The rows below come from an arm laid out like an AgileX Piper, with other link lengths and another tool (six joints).
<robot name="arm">
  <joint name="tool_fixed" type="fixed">
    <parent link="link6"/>
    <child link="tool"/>
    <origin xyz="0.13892 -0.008 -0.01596" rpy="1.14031 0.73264 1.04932"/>
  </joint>
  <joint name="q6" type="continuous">
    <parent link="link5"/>
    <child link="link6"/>
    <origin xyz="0.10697 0 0.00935" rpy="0 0 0"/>
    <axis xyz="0.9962 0 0.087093"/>
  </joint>
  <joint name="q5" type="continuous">
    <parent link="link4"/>
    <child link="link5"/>
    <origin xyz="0 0 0" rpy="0 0 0"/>
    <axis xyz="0 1 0"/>
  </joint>
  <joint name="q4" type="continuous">
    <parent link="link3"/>
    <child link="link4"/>
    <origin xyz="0.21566 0 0.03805" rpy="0 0 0"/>
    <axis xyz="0.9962 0 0.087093"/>
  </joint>
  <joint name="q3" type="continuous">
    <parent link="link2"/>
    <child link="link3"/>
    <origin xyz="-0.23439 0 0.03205" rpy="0 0 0"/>
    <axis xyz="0 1 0"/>
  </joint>
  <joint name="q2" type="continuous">
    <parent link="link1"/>
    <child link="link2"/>
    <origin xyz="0 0 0" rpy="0 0 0"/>
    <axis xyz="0 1 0"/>
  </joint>
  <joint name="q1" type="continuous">
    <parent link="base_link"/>
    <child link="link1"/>
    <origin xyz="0 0 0.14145" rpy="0 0 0"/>
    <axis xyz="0 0 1"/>
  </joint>
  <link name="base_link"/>
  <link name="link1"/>
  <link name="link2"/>
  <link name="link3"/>
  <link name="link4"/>
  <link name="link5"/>
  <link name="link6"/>
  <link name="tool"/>
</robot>
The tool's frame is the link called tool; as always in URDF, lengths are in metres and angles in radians. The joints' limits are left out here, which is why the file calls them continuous.
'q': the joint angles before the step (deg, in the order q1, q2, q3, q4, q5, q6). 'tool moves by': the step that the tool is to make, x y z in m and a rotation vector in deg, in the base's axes. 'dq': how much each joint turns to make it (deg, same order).
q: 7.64 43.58 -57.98 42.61 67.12 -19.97
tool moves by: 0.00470 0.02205 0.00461 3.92 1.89 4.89
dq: 0.25 5.28 -0.59 7.28 0.01 -5.04
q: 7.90 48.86 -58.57 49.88 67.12 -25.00
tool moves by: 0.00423 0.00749 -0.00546 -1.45 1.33 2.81
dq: 2.87 4.17 -2.00 -0.93 -0.23 -0.68
